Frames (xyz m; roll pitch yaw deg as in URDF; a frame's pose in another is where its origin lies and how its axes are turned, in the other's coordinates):
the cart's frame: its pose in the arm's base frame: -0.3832 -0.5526 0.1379 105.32 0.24 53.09
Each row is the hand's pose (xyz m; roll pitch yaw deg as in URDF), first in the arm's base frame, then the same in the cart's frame.
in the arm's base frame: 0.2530 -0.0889 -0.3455 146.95 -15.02 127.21
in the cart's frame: 0.7549 -0.4024 0.3489 53.75 74.74 1.21
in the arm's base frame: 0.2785 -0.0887 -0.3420 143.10 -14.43 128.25
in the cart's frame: 0.7703 -0.3936 0.3675 47.65 75.70 -1.39
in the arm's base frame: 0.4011 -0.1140 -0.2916 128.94 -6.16 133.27
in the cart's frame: 0.8235 -0.3148 0.4633 -5.58 76.75 -42.44
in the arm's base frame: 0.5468 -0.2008 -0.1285 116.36 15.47 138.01
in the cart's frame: 0.8409 -0.1129 0.5829 -54.27 58.81 -80.39
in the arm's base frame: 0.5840 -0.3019 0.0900 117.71 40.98 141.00
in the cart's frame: 0.7815 0.1215 0.6125 -59.94 33.67 -87.92
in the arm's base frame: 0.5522 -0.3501 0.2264 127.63 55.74 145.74
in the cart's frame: 0.7233 0.2538 0.5799 -55.14 18.90 -91.37
